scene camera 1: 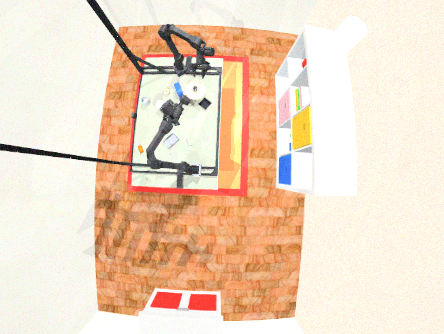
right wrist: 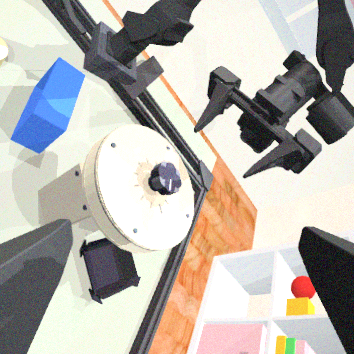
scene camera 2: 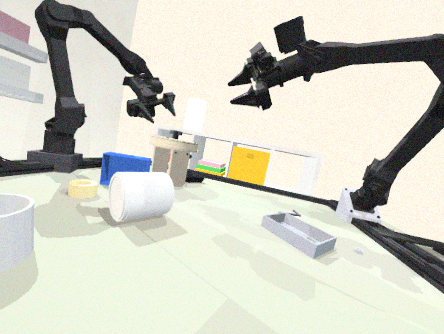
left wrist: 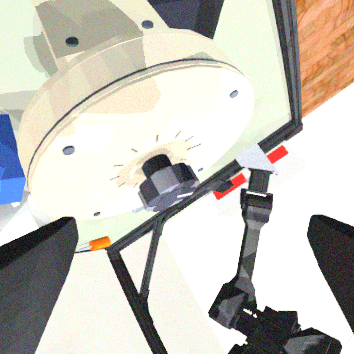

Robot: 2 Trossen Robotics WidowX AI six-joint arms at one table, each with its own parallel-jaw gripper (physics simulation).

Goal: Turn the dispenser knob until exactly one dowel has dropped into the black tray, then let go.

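Places are measured from the left arm's base along level axes (x ahead, y left, z up), in millimetres.
Pixels of known places: left gripper, fingertip midpoint: (scene camera 1: 198, 78) (right wrist: 217, 152) (scene camera 2: 165, 119) (left wrist: 193, 226); right gripper, fingertip midpoint: (right wrist: 188, 234) (scene camera 2: 229, 93) (left wrist: 249, 320); left arm's base at its link origin: (scene camera 1: 179, 67) (right wrist: 118, 49) (scene camera 2: 58, 152); right arm's base at its link origin: (scene camera 1: 196, 170) (scene camera 2: 361, 202) (left wrist: 260, 169).
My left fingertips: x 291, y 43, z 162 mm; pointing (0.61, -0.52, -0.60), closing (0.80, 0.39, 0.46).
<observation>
For each thing: its top centre in the pictures, then the offset to it from my left fingertips. "*": a spot on its surface instead.
- cream round dispenser at its top centre: (left wrist: 154, 163) (right wrist: 154, 183) (scene camera 2: 175, 138) (scene camera 1: 195, 89) dx +38, dy -59, dz -62 mm
- black tray at its top centre: (left wrist: 182, 32) (right wrist: 112, 264) (scene camera 2: 191, 174) (scene camera 1: 205, 103) dx +123, dy -32, dz -185 mm
- blue bin at its top centre: (right wrist: 61, 91) (scene camera 2: 128, 156) (scene camera 1: 178, 88) dx -91, dy -162, dz -129 mm
- white cylinder at a spot on its surface: (scene camera 2: 142, 196) * dx -49, dy -394, dz -157 mm
- pale yellow ring at its top centre: (scene camera 2: 84, 182) dx -163, dy -256, dz -184 mm
- grey tray at a spot on its surface: (scene camera 2: 322, 248) * dx +238, dy -509, dz -195 mm
The cream round dispenser (scene camera 2: 172, 143) (left wrist: 115, 107) (right wrist: 120, 195) stands upright on its legs. Its dark knob (scene camera 2: 175, 134) (left wrist: 167, 185) (right wrist: 166, 178) sits on the top disc, with a white line on it. The black tray (scene camera 1: 205, 103) (right wrist: 107, 270) lies beside the dispenser; no dowel can be made out in it. My left gripper (scene camera 2: 163, 118) (left wrist: 193, 226) (right wrist: 217, 152) is open and empty, above and apart from the knob. My right gripper (scene camera 2: 231, 94) (right wrist: 188, 234) is open and empty, raised high above the table, away from the knob.
A blue bin (scene camera 1: 178, 90) (scene camera 2: 125, 167) (right wrist: 50, 105) stands close beside the dispenser. A white cylinder (scene camera 2: 142, 196) lies on its side near a pale yellow ring (scene camera 2: 83, 191). A grey tray (scene camera 2: 322, 248) lies toward the right arm's base. Black frame rails (right wrist: 167, 280) edge the table.
</observation>
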